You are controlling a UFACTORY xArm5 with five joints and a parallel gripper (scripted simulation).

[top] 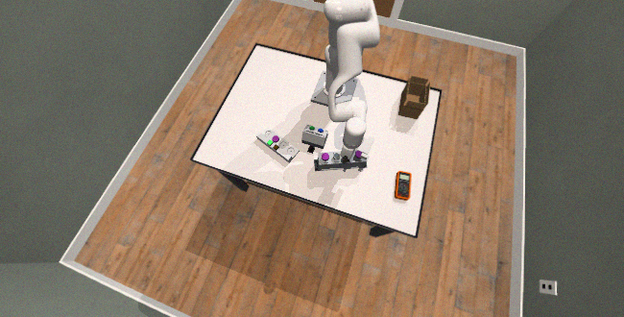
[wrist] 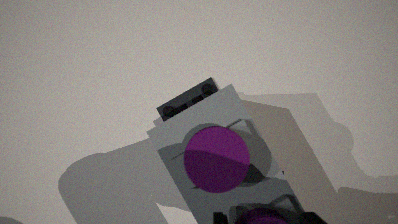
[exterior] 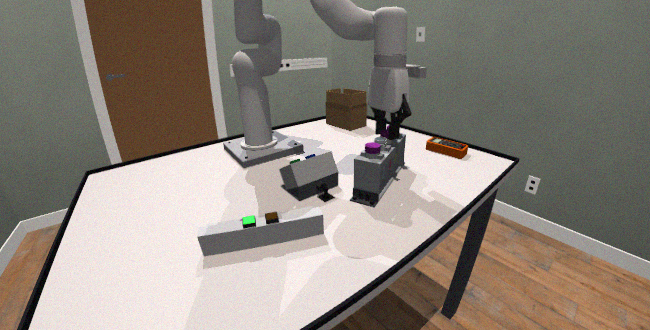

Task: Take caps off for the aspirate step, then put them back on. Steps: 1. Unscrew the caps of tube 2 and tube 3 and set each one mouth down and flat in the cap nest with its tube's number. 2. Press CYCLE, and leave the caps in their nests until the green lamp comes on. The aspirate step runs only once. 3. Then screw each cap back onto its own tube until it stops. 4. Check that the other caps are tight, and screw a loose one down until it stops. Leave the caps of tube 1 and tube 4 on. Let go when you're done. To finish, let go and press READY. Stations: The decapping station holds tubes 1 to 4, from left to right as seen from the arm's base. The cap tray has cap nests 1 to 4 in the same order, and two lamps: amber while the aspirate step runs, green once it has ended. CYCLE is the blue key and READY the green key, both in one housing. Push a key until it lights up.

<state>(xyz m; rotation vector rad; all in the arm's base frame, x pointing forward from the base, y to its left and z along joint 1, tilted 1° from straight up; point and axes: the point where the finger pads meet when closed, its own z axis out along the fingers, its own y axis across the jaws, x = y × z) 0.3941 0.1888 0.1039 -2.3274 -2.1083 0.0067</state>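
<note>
Now: hand 1 cm above the purple cap. The rest, counted from my hand: key housing: 8 cm behind, 19 cm to the right, 8 cm below; blue key: 10 cm behind, 17 cm to the right, 6 cm below; grey decapping station: 1 cm ahead, 2 cm to the right, 13 cm below.
</note>
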